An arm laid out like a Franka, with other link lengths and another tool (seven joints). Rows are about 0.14 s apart.
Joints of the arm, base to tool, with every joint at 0 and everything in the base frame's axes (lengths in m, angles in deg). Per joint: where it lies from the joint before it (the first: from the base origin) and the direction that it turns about. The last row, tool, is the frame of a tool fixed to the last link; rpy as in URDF.
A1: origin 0 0 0.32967 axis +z
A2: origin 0 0 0 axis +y
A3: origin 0 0 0.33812 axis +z
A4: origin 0.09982 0 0 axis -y
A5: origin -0.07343 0 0.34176 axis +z
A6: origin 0 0 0 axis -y
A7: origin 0.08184 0 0 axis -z
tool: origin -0.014 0.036 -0.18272 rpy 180 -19.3 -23.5
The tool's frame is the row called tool.
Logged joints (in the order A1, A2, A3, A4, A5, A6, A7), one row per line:
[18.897 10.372 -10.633 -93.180 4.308 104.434 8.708]
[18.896 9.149 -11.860 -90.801 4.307 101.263 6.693]
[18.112 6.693 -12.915 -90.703 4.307 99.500 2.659]
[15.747 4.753 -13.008 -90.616 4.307 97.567 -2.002]
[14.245 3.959 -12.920 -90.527 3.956 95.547 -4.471]
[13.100 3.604 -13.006 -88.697 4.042 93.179 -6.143]
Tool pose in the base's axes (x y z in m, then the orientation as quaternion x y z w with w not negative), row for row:
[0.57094 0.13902 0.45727 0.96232 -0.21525 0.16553 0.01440]
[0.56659 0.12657 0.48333 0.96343 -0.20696 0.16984 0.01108]
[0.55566 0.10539 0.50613 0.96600 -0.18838 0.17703 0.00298]
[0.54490 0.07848 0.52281 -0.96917 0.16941 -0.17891 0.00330]
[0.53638 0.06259 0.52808 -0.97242 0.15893 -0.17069 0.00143]
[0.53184 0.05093 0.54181 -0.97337 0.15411 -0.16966 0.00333]
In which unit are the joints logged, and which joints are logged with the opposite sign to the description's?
The joints are logged in degrees. Opposite sign: none.
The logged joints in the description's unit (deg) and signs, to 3 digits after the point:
[18.897 10.372 -10.633 -93.180 4.308 104.434 8.708]
[18.896 9.149 -11.860 -90.801 4.307 101.263 6.693]
[18.112 6.693 -12.915 -90.703 4.307 99.500 2.659]
[15.747 4.753 -13.008 -90.616 4.307 97.567 -2.002]
[14.245 3.959 -12.920 -90.527 3.956 95.547 -4.471]
[13.100 3.604 -13.006 -88.697 4.042 93.179 -6.143]

